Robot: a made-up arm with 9 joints. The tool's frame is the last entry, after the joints. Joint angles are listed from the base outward.
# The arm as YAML. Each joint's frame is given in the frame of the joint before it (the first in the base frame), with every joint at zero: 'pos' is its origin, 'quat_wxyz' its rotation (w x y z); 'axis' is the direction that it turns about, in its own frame. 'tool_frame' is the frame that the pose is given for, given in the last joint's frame.
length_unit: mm
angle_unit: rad
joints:
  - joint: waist
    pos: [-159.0, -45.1, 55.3]
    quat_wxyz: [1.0, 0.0, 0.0, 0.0]
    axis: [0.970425, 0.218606, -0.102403]
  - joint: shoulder
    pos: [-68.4, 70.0, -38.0]
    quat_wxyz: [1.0, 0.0, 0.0, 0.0]
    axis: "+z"
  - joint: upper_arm
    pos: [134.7, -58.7, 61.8]
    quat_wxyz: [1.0, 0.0, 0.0, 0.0]
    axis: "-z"
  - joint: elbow
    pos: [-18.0, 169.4, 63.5]
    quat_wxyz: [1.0, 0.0, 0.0, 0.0]
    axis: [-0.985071, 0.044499, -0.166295]
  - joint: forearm
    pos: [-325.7, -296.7, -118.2]
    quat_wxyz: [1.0, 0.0, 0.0, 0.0]
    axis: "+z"
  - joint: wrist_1
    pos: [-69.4, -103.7, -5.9]
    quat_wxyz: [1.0, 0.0, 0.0, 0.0]
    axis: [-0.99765, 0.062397, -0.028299]
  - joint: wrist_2
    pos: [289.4, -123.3, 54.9]
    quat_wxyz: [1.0, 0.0, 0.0, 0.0]
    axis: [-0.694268, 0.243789, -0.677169]
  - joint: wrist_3
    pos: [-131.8, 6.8, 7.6]
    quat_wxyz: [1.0, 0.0, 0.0, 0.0]
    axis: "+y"
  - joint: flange
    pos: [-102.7, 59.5, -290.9]
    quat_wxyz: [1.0, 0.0, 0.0, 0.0]
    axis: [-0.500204, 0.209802, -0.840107]
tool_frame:
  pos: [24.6, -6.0, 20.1]
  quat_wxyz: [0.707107, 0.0, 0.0, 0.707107]
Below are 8 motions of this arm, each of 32 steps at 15 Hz.
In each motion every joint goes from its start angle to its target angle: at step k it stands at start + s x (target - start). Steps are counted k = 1, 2, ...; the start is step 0. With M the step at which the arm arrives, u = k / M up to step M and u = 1 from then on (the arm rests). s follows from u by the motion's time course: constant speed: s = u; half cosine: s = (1 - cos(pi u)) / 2; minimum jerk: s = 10 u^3 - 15 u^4 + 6 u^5.
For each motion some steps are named. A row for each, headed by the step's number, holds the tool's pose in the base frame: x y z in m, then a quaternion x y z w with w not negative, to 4 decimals.
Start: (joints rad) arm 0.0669 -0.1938 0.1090 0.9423 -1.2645 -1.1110 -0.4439 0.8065 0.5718
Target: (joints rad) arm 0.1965 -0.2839 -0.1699 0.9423 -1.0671 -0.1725 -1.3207 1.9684 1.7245
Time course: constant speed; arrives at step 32
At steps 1, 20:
1: -0.6357 -0.0171 0.1027 -0.0744 -0.0820 0.2318 0.9664
20: -0.9397 -0.1104 0.2305 0.0080 0.5470 0.1081 0.8301

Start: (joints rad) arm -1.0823 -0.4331 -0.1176 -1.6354 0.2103 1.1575 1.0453 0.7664 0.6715
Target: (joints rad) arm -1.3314 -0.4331 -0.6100 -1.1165 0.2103 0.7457 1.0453 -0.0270 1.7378
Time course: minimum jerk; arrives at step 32
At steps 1, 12, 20, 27, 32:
1: -0.2021 -0.2345 -0.5524 -0.2564 0.3439 -0.0835 0.8995
12: -0.2361 -0.3919 -0.4591 -0.4226 0.3338 -0.1854 0.8220
20: -0.2299 -0.5733 -0.2329 -0.6352 0.2023 -0.3175 0.6744
27: -0.1969 -0.6205 -0.0925 -0.7089 0.0862 -0.3607 0.6000
32: -0.1917 -0.6235 -0.0754 -0.7156 0.0707 -0.3643 0.5918

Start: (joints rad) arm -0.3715 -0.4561 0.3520 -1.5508 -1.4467 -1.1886 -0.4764 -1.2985 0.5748
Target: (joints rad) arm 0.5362 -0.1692 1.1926 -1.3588 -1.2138 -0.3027 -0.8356 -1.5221 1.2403
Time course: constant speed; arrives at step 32
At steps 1, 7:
1: -0.0975 0.0311 -0.5936 0.1266 -0.4853 -0.8208 0.2733
7: -0.0988 0.1222 -0.5735 0.1325 -0.4376 -0.8587 0.2313

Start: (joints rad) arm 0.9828 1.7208 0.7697 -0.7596 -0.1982 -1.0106 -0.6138 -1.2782 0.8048
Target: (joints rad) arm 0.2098 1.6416 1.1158 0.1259 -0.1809 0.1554 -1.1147 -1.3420 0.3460
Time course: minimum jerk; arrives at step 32
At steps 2, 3, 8, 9, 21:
2: -0.1472 0.2708 0.0269 0.9119 -0.2849 -0.2080 0.2097
3: -0.1464 0.2691 0.0250 0.9098 -0.2899 -0.2066 0.2133
8: -0.1317 0.2310 -0.0084 0.8616 -0.3858 -0.1743 0.2801
9: -0.1270 0.2154 -0.0184 0.8407 -0.4198 -0.1594 0.3026
21: -0.1241 -0.0555 0.0177 0.3016 -0.7714 0.3039 0.4708

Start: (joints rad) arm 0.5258 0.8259 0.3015 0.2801 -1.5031 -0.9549 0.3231 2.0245 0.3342
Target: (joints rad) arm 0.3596 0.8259 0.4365 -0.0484 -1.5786 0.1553 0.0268 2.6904 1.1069
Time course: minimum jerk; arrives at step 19
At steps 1, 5, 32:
1: -0.6363 -0.3027 0.2054 0.8731 0.0657 0.3929 0.2811
5: -0.6279 -0.3078 0.2237 0.8805 0.1501 0.3664 0.2606
32: -0.4318 -0.3475 0.2769 -0.7639 -0.5992 -0.1789 0.1593

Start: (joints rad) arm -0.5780 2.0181 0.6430 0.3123 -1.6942 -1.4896 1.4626 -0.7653 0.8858
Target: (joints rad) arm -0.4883 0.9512 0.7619 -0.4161 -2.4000 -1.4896 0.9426 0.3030 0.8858
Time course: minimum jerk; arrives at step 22
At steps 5, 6, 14, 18, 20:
5: -0.0371 -0.3104 0.0544 -0.1476 0.0059 -0.0726 0.9864
6: -0.0640 -0.3131 0.0387 -0.1079 0.0114 -0.1041 0.9886
14: -0.2881 -0.1840 -0.1144 0.3846 -0.1043 -0.3885 0.8308
18: -0.3099 -0.1071 -0.1420 0.5041 -0.2027 -0.4311 0.7204
20: -0.3110 -0.0928 -0.1457 0.5215 -0.2222 -0.4361 0.6989

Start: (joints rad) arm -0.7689 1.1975 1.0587 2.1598 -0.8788 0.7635 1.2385 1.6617 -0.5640
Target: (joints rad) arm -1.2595 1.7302 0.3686 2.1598 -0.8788 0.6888 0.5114 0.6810 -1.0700
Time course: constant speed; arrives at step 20
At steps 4, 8, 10, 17, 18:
4: -0.5962 0.2842 0.0961 -0.7487 -0.5072 -0.1873 0.3836
8: -0.6533 0.1777 0.1053 -0.8321 -0.4059 -0.0671 0.3720
10: -0.6747 0.1297 0.1287 -0.8710 -0.3484 -0.0024 0.3463
17: -0.6927 0.0302 0.2937 -0.9570 -0.1237 0.2156 0.1496
18: -0.6864 0.0283 0.3238 -0.9598 -0.0904 0.2423 0.1092

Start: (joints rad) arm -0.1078 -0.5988 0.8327 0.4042 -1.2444 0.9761 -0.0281 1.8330 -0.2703
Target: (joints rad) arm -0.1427 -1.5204 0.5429 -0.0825 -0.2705 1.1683 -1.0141 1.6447 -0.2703
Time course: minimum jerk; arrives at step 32
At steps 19, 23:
19: -0.2368 0.4844 0.2736 0.7537 -0.1227 -0.3123 0.5651
23: -0.3076 0.5175 0.2501 0.7638 -0.1090 -0.1736 0.6120

